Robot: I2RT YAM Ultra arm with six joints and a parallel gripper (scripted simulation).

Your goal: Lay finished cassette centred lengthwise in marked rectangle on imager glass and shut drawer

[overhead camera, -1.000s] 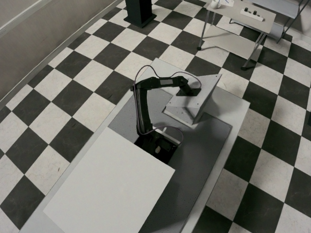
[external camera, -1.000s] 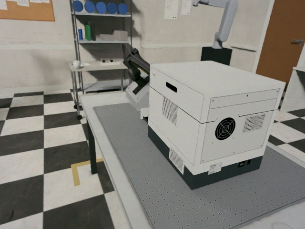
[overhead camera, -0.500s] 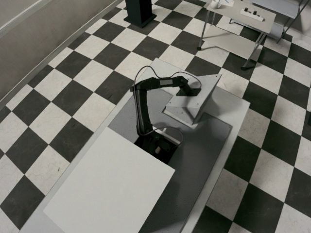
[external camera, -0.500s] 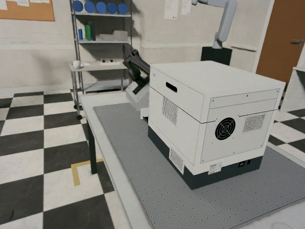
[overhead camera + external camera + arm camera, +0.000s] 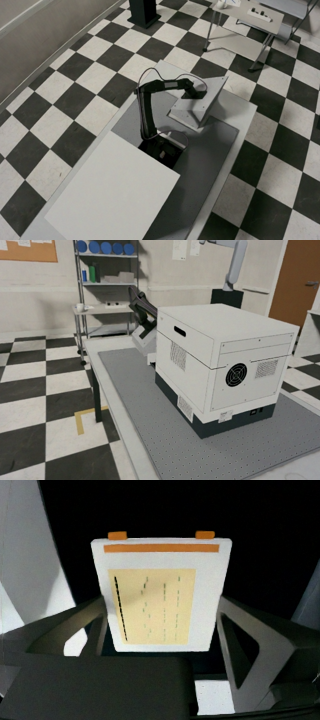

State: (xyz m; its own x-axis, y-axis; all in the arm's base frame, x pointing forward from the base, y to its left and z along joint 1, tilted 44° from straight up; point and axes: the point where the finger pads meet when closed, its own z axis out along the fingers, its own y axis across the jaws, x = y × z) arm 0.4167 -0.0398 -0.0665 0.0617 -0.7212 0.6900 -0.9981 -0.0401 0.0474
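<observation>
Now: the finished cassette right at my hand. From my hand the other things lie so: drawer (30 mm ahead).
</observation>
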